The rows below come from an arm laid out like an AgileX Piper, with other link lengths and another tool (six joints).
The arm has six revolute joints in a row. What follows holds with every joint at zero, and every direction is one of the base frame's.
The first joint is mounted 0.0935 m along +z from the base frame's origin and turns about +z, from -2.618 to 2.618 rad.
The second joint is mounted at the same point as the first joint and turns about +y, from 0 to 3.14 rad.
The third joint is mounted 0.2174 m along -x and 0.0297 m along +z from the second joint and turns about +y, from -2.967 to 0 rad.
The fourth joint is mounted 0.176 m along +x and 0.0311 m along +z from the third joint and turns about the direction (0.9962, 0, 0.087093), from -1.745 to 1.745 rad.
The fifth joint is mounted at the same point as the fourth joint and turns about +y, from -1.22 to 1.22 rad.
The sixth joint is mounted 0.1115 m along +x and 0.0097 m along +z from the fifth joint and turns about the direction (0.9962, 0, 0.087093), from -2.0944 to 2.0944 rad.
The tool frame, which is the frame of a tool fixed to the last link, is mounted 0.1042 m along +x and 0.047 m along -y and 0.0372 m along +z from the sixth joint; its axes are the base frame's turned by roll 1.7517, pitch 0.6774 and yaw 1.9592 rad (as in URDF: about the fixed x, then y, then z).
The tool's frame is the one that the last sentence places.
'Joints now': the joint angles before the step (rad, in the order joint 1, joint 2, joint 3, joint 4, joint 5, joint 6). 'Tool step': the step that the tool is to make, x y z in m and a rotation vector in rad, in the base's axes. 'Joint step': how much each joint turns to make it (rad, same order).
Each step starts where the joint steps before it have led.
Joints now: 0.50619 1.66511 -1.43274 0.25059 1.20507 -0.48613
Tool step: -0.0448 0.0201 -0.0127 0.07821 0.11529 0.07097
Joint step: 0.03570 -0.05817 0.13797 0.14005 0.00017 -0.06510
